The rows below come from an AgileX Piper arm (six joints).
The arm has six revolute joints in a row. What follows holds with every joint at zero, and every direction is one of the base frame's.
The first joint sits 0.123 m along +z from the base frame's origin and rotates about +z.
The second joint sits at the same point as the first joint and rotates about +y.
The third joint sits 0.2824 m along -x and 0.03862 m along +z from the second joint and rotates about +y.
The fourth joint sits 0.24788 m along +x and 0.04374 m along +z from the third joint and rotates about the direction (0.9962, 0, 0.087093).
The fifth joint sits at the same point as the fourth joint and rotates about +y.
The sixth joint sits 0.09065 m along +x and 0.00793 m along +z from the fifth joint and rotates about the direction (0.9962, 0, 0.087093).
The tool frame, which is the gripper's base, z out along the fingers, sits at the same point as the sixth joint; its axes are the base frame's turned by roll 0, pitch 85.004 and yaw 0 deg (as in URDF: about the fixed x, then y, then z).
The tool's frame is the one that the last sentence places.
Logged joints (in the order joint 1, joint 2, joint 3, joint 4, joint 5, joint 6), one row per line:
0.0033 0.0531 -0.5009 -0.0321 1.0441 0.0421
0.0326 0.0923 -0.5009 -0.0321 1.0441 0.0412
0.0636 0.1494 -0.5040 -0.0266 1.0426 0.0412
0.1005 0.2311 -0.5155 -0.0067 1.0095 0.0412
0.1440 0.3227 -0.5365 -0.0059 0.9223 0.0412
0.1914 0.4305 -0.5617 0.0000 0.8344 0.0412
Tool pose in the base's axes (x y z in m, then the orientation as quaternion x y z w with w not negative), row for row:
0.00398 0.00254 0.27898 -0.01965 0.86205 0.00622 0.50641
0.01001 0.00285 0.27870 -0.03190 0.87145 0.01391 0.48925
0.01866 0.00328 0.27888 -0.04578 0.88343 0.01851 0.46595
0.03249 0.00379 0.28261 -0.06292 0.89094 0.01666 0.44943
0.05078 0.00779 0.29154 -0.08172 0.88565 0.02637 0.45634
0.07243 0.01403 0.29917 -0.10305 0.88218 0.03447 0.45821
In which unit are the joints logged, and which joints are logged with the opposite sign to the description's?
The joints are logged in radians. Opposite sign: joint 4, joint 6.
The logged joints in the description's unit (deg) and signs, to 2 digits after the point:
0.19 3.04 -28.70 1.84 59.82 -2.41
1.87 5.29 -28.70 1.84 59.82 -2.36
3.64 8.56 -28.88 1.52 59.74 -2.36
5.76 13.24 -29.54 0.38 57.84 -2.36
8.25 18.49 -30.74 0.34 52.84 -2.36
10.97 24.67 -32.18 0.00 47.81 -2.36

